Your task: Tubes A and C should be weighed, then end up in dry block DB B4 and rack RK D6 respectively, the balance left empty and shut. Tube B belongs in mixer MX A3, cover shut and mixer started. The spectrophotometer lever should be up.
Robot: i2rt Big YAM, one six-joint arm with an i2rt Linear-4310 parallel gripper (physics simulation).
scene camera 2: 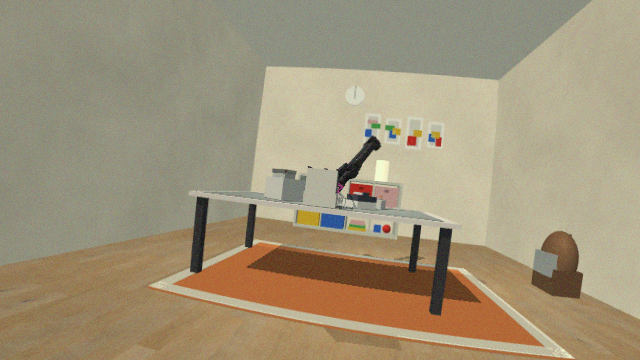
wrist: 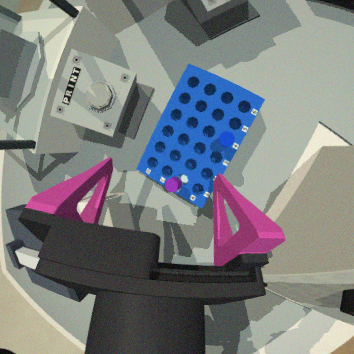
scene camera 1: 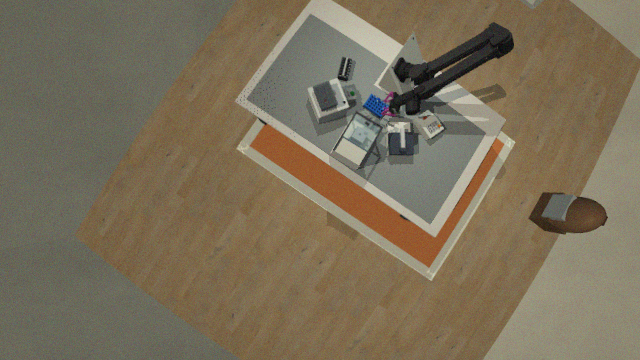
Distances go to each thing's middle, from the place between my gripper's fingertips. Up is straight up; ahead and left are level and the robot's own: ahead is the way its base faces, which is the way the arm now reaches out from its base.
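Scene:
From my hand, the glass-box balance (scene camera 1: 354, 144) stands 28 cm ahead, 5 cm to the right and 5 cm above. As for the grey PRINT button box (wrist: 92, 92), I find it 13 cm ahead of my hand and 4 cm to the right of it, and it is 2 cm below it.

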